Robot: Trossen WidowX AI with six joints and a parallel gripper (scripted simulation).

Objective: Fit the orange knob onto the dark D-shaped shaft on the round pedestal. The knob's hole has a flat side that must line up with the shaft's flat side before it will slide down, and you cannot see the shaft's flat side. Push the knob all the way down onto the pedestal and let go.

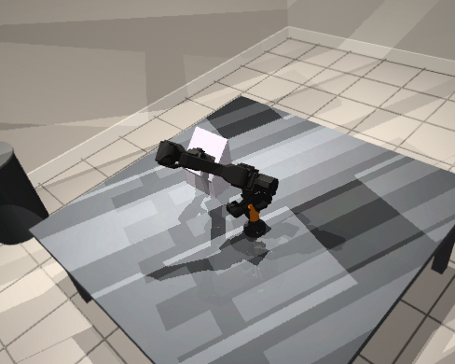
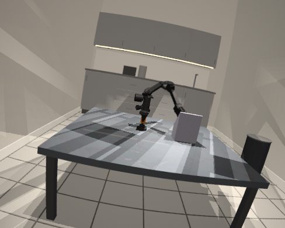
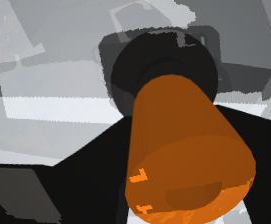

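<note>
My gripper tip is 2 cm below the orange knob. Also, from my gripper tip: round dark pedestal (4 cm below).
</note>
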